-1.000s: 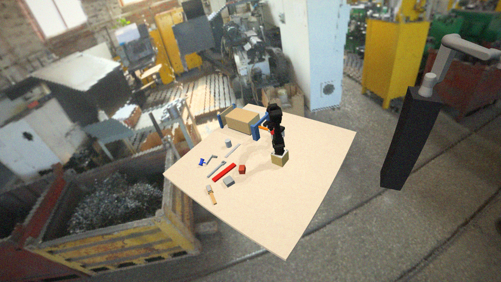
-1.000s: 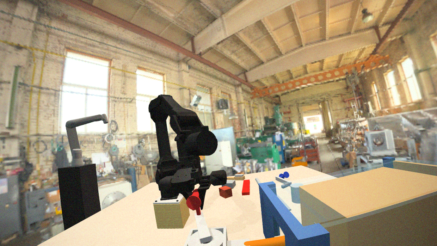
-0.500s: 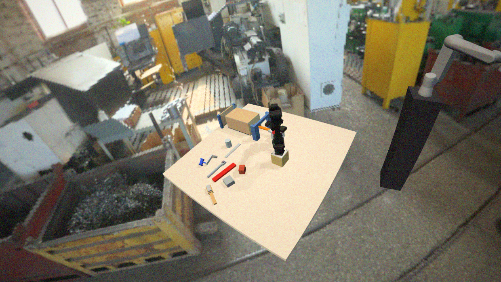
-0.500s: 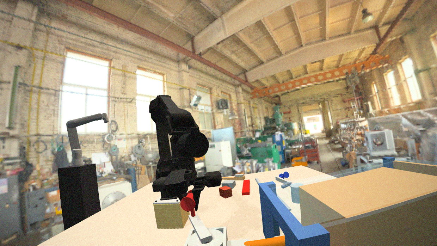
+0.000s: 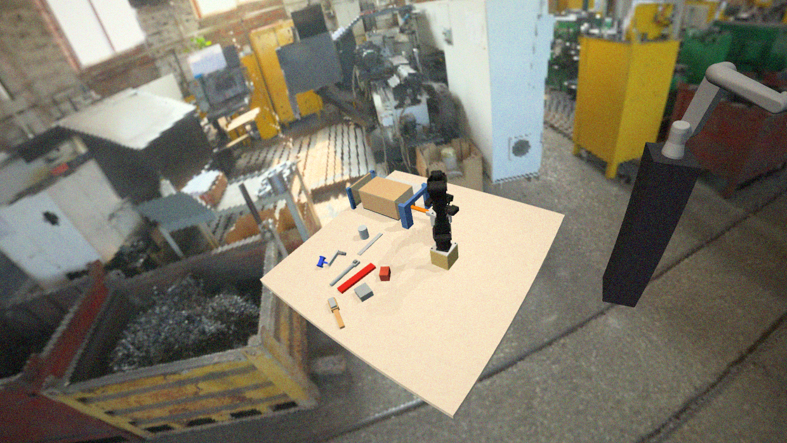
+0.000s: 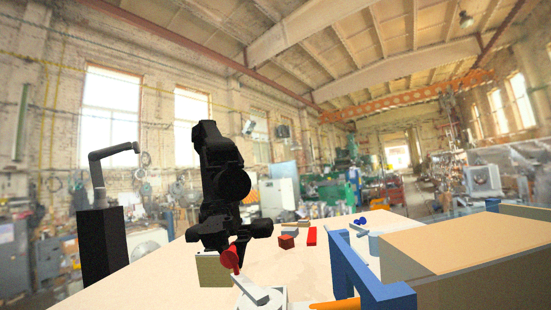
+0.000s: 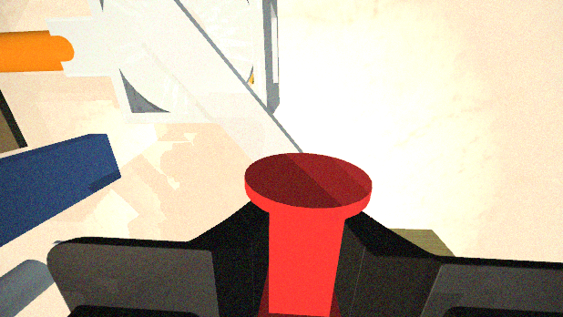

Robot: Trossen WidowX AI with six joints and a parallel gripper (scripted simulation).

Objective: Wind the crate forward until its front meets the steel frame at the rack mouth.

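Right now the red-knobbed winch handle is 30 mm to the right of my gripper tip, 20 mm ahead of it and 10 mm below it. From my gripper tip the other things lie so: red knob (20 mm above); blue steel frame (200 mm ahead, 120 mm to the right, 10 mm below); grey winch (90 mm to the right, 80 mm below, 30 mm ahead).
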